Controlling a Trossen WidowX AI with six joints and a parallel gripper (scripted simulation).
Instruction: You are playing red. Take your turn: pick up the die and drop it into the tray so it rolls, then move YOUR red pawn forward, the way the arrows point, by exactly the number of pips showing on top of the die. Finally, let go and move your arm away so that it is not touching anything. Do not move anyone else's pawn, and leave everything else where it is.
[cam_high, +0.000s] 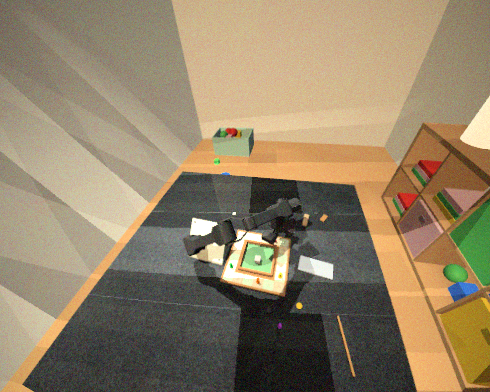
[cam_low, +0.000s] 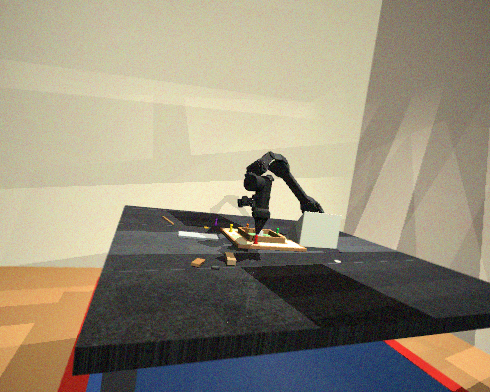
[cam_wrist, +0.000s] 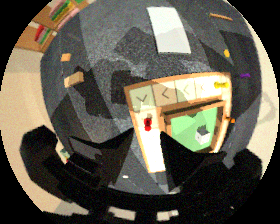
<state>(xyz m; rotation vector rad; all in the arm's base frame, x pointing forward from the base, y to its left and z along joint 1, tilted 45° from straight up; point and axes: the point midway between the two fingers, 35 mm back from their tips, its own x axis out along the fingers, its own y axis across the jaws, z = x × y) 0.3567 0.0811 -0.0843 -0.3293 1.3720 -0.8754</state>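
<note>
My gripper tip is now 30 mm above the red pawn. The rest, counted from my gripper tip: die 70 mm behind, 130 mm to the right, 30 mm below; then yellow pawn 40 mm ahead, 180 mm to the right, 30 mm below; then green tray 70 mm behind, 110 mm to the right, 50 mm below.
</note>
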